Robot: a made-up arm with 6 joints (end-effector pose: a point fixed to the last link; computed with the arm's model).
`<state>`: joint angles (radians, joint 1 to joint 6).
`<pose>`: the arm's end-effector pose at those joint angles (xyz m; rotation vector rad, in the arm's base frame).
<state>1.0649 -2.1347 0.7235 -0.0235 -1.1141 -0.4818</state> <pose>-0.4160 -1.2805 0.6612 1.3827 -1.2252 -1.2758</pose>
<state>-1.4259 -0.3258 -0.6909 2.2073 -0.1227 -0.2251</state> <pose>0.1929 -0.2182 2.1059 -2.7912 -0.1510 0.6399</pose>
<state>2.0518 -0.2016 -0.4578 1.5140 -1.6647 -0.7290</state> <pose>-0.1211 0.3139 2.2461 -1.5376 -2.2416 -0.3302</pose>
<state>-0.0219 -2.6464 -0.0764 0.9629 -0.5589 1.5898</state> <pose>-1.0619 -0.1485 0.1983 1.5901 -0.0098 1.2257</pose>
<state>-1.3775 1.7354 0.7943 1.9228 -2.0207 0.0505</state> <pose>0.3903 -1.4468 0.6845 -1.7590 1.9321 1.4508</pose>
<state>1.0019 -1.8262 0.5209 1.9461 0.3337 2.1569</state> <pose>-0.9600 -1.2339 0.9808 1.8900 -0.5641 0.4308</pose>
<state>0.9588 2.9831 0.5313 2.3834 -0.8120 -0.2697</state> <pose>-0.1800 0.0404 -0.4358 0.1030 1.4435 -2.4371</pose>
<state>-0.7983 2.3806 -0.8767 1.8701 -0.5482 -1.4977</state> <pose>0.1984 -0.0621 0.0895 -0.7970 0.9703 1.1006</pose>
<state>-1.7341 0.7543 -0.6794 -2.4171 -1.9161 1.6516</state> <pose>0.1326 -0.6543 1.3518 -0.0519 -0.6384 -2.5190</pose>
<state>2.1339 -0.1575 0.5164 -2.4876 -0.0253 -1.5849</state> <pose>-0.3355 0.2247 2.2926 -0.4249 2.4778 1.1068</pose>
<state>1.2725 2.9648 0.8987 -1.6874 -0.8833 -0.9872</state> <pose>-0.1007 -0.2297 -0.2881 -1.8380 1.8983 -0.6740</pose>
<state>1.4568 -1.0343 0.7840 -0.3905 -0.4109 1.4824</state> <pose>0.1823 -0.9154 2.1257 0.4759 -2.2511 -1.8879</pose>
